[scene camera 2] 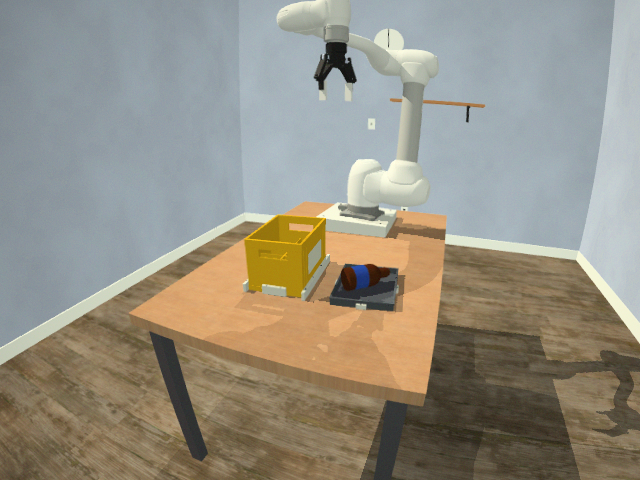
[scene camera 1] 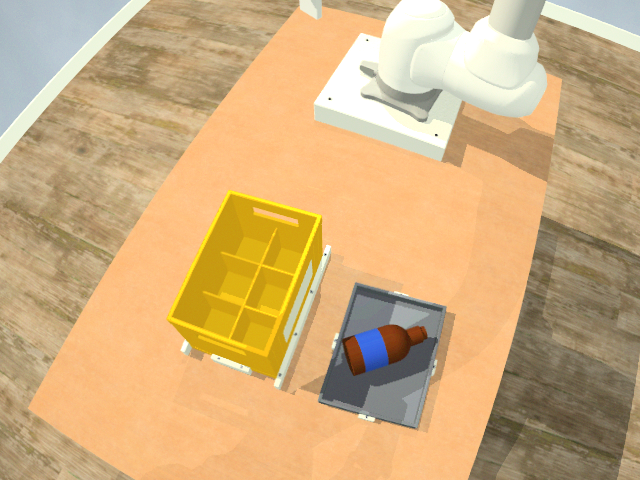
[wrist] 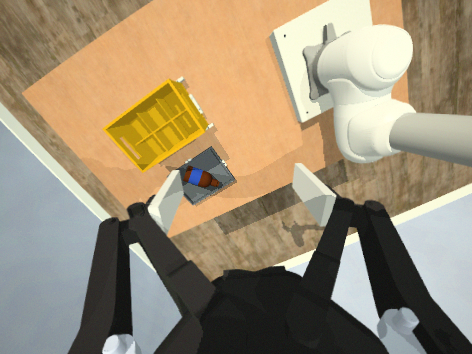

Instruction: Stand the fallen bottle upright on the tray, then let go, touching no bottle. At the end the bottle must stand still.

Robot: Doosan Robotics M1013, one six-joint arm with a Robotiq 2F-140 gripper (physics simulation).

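Places are measured from the arm's base along level axes (x left, y back, z up), in metres.
Pixels of known places: gripper, between the fingertips: (scene camera 2: pixel 336 100) (wrist: pixel 238 178); arm's base, origin of its link: (scene camera 2: pixel 362 214) (scene camera 1: pixel 405 89) (wrist: pixel 329 67).
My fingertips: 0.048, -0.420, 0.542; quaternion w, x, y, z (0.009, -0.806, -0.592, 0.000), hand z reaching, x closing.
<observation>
For each thing: its middle in the pictures, then the offset to it from my fingertips, as dx, dy, dz. Level surfaces: height alone.
- brown bottle, middle of its body: (scene camera 1: pixel 387 345) (scene camera 2: pixel 367 275) (wrist: pixel 202 178) +0.202, -0.197, -0.552
- grey tray, middle of its body: (scene camera 1: pixel 384 354) (scene camera 2: pixel 366 285) (wrist: pixel 201 177) +0.206, -0.207, -0.582
- yellow crate, middle of its body: (scene camera 1: pixel 252 286) (scene camera 2: pixel 288 252) (wrist: pixel 162 126) -0.068, -0.234, -0.507
- wooden table, height of its surface: dz -0.594
A brown bottle (scene camera 1: pixel 373 350) (scene camera 2: pixel 360 276) (wrist: pixel 199 177) with a blue label lies on its side in the grey tray (scene camera 1: pixel 419 413) (scene camera 2: pixel 361 301) (wrist: pixel 227 171). In scene camera 1 its base points left and its neck points right, near the tray's right wall. My gripper (scene camera 2: pixel 335 93) (wrist: pixel 238 178) is open and empty, pointing down, high above the table and well apart from the bottle. The gripper does not show in scene camera 1. In the wrist view the bottle shows beside the left finger, far below.
A yellow crate (scene camera 1: pixel 273 364) (scene camera 2: pixel 276 268) (wrist: pixel 125 156) with compartments stands left of the tray in the scene views, held by white rails. The arm's white base plate (scene camera 1: pixel 338 111) (scene camera 2: pixel 382 227) (wrist: pixel 287 62) stands at the back of the wooden table (scene camera 1: pixel 248 149) (scene camera 2: pixel 289 335) (wrist: pixel 235 75).
</observation>
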